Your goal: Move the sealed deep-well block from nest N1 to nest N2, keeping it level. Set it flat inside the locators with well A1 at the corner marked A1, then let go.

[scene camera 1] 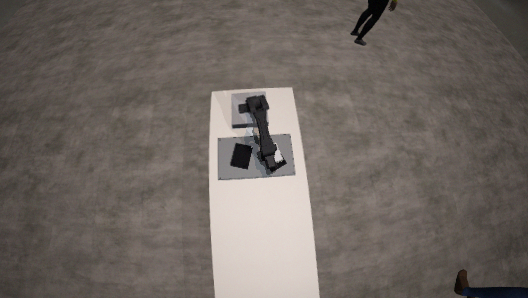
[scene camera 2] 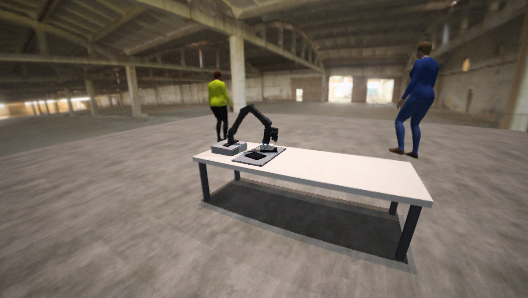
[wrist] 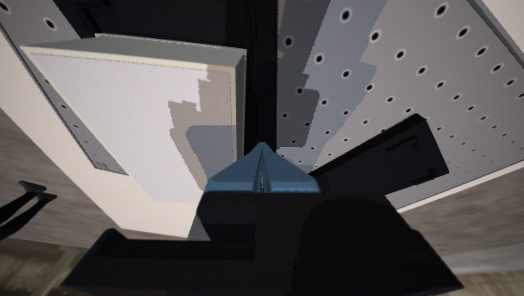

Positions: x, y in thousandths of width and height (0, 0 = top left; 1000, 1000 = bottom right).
Scene:
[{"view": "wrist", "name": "gripper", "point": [501, 498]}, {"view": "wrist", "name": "pale grey block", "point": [329, 387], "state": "on a black nest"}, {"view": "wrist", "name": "grey perforated plate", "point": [654, 272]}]

